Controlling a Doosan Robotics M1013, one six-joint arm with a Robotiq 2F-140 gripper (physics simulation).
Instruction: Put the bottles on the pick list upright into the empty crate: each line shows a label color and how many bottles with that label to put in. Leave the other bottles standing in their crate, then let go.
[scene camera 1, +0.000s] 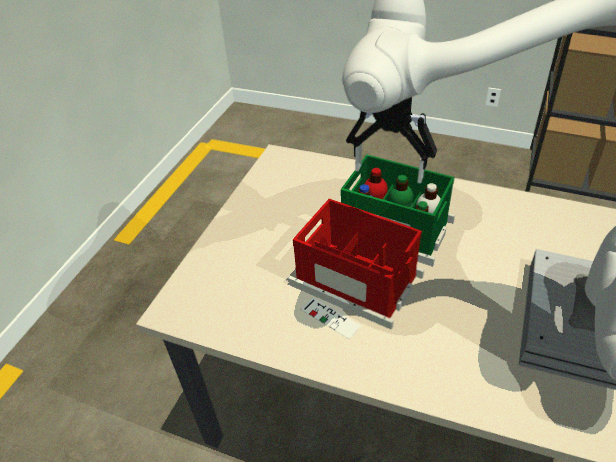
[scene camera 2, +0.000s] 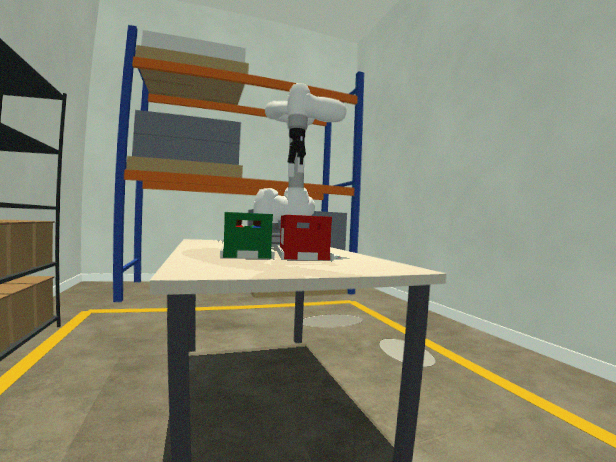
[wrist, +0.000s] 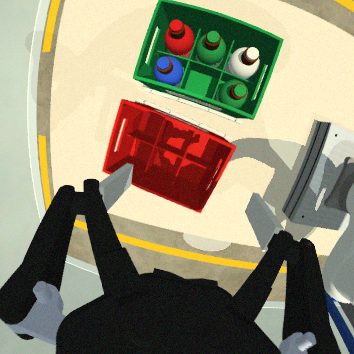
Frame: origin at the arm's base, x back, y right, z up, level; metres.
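Seen in the pictures: gripper, fingertip midpoint: (scene camera 1: 388, 173) (scene camera 2: 295, 174) (wrist: 190, 188); arm's base at its link origin: (wrist: 350, 187).
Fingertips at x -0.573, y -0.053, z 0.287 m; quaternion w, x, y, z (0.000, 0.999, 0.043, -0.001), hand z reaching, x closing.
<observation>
Offsets run from my fingertips to a thing's top centre. "spot": to the spot under its first point.
My gripper (scene camera 1: 389, 172) (scene camera 2: 296, 172) (wrist: 190, 188) is open and empty, high above the crates. The green crate @[dx -0.036, dy +0.209, dz -0.189 m] (scene camera 1: 426, 237) (scene camera 2: 235, 242) (wrist: 274, 45) holds upright bottles: red @[dx -0.119, dy +0.257, dz -0.201 m] (scene camera 1: 376, 187) (wrist: 179, 40), green @[dx -0.037, dy +0.252, dz -0.201 m] (scene camera 1: 401, 194) (wrist: 210, 47) and white @[dx +0.053, dy +0.247, dz -0.201 m] (scene camera 1: 429, 200) (wrist: 243, 64) in the far row; blue @[dx -0.122, dy +0.169, dz -0.201 m] (scene camera 1: 364, 189) (wrist: 168, 71) and a second green bottle @[dx +0.052, dy +0.161, dz -0.201 m] (scene camera 1: 423, 206) (wrist: 233, 93) in the near row, with an empty compartment between them. The red crate @[dx -0.062, dy -0.035, dz -0.189 m] (scene camera 1: 305, 265) (scene camera 2: 320, 245) (wrist: 160, 185) is empty. The pick list @[spot: dx -0.013, dy -0.195, dz -0.363 m] (scene camera 1: 350, 329) shows red 1, green 2, white 1.
The crates stand close together on the table (scene camera 1: 225, 300) (scene camera 2: 300, 281), with pale strips @[spot: dx -0.065, dy -0.138, dz -0.335 m] (scene camera 1: 340, 300) around their bases. The robot's grey base plate (scene camera 1: 555, 350) (wrist: 305, 185) is to the right. Storage racks (scene camera 1: 540, 145) (scene camera 2: 121, 200) stand beyond the table.
</observation>
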